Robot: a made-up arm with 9 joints. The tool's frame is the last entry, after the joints.
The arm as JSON. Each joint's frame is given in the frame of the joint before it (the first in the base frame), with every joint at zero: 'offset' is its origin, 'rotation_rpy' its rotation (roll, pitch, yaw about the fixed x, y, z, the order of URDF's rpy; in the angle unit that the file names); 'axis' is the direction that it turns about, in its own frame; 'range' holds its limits. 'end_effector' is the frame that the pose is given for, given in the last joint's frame.
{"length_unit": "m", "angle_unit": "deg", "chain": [
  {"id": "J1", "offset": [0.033, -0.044, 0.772], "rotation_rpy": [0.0, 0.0, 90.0], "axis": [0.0, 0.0, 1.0], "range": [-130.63, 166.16]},
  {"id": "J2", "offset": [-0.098, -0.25, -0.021], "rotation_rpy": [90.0, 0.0, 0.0], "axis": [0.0, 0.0, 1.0], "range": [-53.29, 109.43]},
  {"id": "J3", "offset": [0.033, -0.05, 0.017], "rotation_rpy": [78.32, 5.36, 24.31], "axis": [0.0, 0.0, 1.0], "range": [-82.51, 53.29]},
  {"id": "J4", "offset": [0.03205, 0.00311, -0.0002], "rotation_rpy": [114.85, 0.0, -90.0], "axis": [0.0, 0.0, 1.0], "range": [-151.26, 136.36]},
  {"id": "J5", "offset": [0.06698, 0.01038, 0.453], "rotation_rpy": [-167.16, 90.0, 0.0], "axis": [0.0, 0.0, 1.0], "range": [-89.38, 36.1]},
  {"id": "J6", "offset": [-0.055, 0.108, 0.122], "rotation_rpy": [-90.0, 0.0, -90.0], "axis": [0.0, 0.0, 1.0], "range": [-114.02, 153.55]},
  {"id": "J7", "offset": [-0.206, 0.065, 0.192], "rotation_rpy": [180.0, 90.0, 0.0], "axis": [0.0, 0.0, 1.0], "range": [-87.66, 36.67]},
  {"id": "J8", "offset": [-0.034, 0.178, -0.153], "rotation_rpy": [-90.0, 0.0, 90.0], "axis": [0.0, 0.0, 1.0], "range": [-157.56, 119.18]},
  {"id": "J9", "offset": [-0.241, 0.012, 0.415], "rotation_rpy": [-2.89, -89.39, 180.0], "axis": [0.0, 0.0, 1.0], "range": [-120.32, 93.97]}
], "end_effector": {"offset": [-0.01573, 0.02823, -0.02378], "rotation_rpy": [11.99, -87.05, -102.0]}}
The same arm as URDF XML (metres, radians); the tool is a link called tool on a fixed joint. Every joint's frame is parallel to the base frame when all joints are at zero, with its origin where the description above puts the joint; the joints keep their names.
<robot name="arm">
<joint name="J1" type="revolute"><parent link="base_link"/><child link="link1"/><origin xyz="0.0330 -0.0440 0.7720"/><axis xyz="0 0 1"/><limit lower="-2.2799" upper="2.9000"/></joint>
<joint name="J2" type="revolute"><parent link="link1"/><child link="link2"/><origin xyz="0.2500 -0.0980 -0.0210"/><axis xyz="1 0 0"/><limit lower="-0.9301" upper="1.9099"/></joint>
<joint name="J3" type="revolute"><parent link="link2"/><child link="link3"/><origin xyz="0.0170 0.0330 -0.0500"/><axis xyz="0.201593 0.420385 -0.884668"/><limit lower="-1.4401" upper="0.9301"/></joint>
<joint name="J4" type="revolute"><parent link="link3"/><child link="link4"/><origin xyz="0.0000 0.0290 0.0140"/><axis xyz="0.0001 -1 -0.0001"/><limit lower="-2.6400" upper="2.3799"/></joint>
<joint name="J5" type="revolute"><parent link="link4"/><child link="link5"/><origin xyz="-0.0630 -0.4530 -0.0251"/><axis xyz="1 0.0001 -0.0001"/><limit lower="-1.5600" upper="0.6301"/></joint>
<joint name="J6" type="revolute"><parent link="link5"/><child link="link6"/><origin xyz="0.1220 -0.0550 0.1080"/><axis xyz="-0.0001 1 0.0001"/><limit lower="-1.9900" upper="2.6800"/></joint>
<joint name="J7" type="revolute"><parent link="link6"/><child link="link7"/><origin xyz="-0.0650 0.1920 0.2060"/><axis xyz="0.0001 -0.0001 1"/><limit lower="-1.5300" upper="0.6400"/></joint>
<joint name="J8" type="revolute"><parent link="link7"/><child link="link8"/><origin xyz="0.1780 0.0340 -0.1530"/><axis xyz="-0.0001 1 0.0001"/><limit lower="-2.7499" upper="2.0801"/></joint>
<joint name="J9" type="revolute"><parent link="link8"/><child link="link9"/><origin xyz="-0.2410 0.4150 -0.0119"/><axis xyz="0.998677 0.0107 0.050299"/><limit lower="-2.1000" upper="1.6401"/></joint>
<joint name="tool_fixed" type="fixed"><parent link="link9"/><child link="tool"/><origin xyz="-0.0250 -0.0160 0.0270" rpy="0.0002 0.0000 0.0000"/></joint>
<link name="base_link"/>
<link name="link1"/>
<link name="link2"/>
<link name="link3"/>
<link name="link4"/>
<link name="link5"/>
<link name="link6"/>
<link name="link7"/>
<link name="link8"/>
<link name="link9"/>
<link name="tool"/>
</robot>

